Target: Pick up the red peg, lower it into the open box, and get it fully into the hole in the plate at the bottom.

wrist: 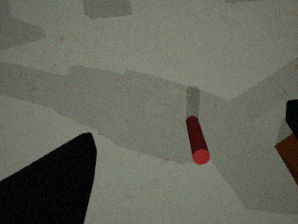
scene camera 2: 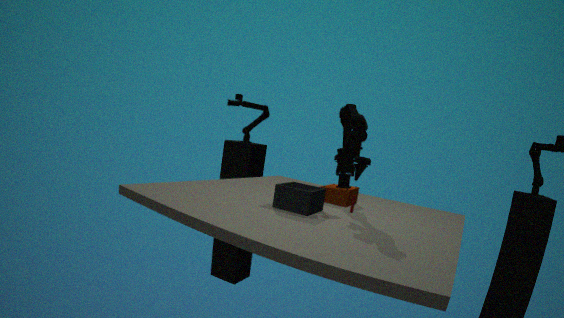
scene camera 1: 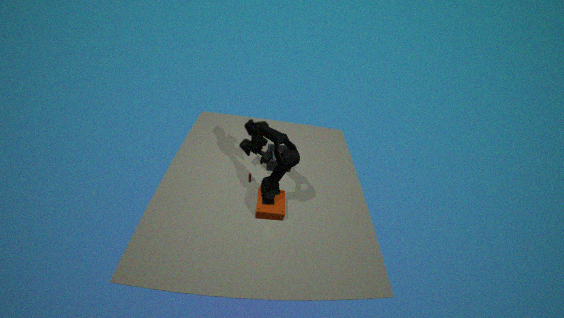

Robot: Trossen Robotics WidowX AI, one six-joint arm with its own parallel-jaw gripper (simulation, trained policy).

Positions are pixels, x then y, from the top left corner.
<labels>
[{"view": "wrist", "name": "gripper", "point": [192, 126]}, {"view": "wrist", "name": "red peg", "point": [200, 152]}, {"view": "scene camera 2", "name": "gripper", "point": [348, 179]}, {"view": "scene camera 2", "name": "grey box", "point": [303, 199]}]
</labels>
